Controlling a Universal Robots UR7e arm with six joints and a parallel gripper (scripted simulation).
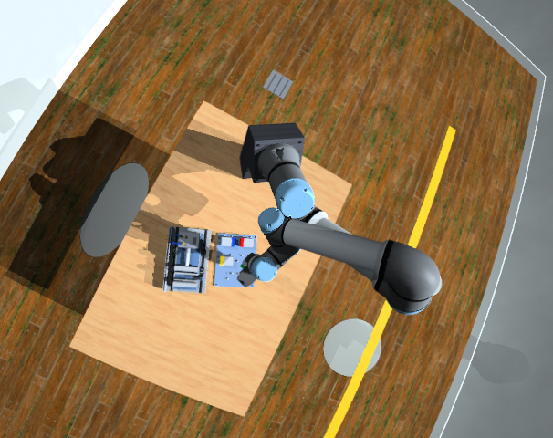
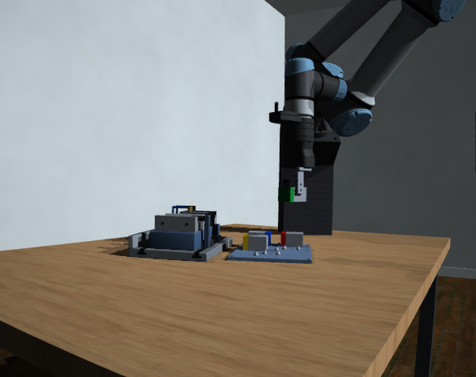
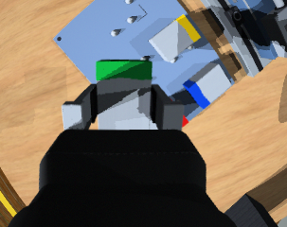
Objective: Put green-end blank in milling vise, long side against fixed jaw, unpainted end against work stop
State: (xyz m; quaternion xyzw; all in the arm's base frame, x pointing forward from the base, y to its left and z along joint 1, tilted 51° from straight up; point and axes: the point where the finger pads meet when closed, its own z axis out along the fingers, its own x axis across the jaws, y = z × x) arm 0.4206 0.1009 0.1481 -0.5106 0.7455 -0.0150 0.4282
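Right now the green-ended blank is 20 mm below my hand. From my hand the other things lie so: red-ended blank (140 mm below, 80 mm behind, 50 mm to the right); then blue plate (170 mm below, 40 mm to the right, 20 mm ahead); then yellow-ended blank (140 mm below, 80 mm to the right, 50 mm ahead).
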